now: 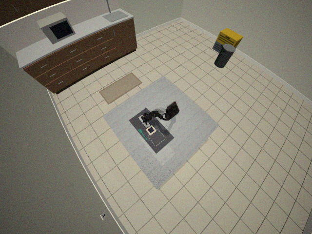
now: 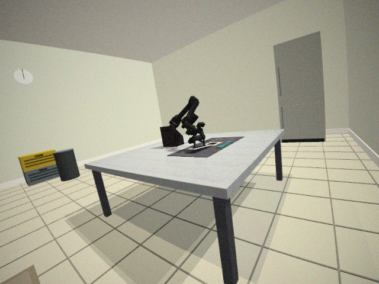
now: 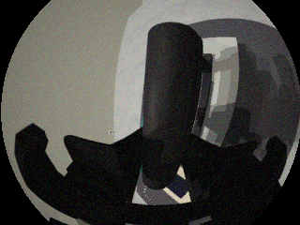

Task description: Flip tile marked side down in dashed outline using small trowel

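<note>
My gripper tip is 150 mm to the right of the tile and 60 mm above it. Round my gripper tip: teal strip (120 mm ahead, 90 mm to the left, 60 mm below); trowel (30 mm behind, 10 mm below).
</note>
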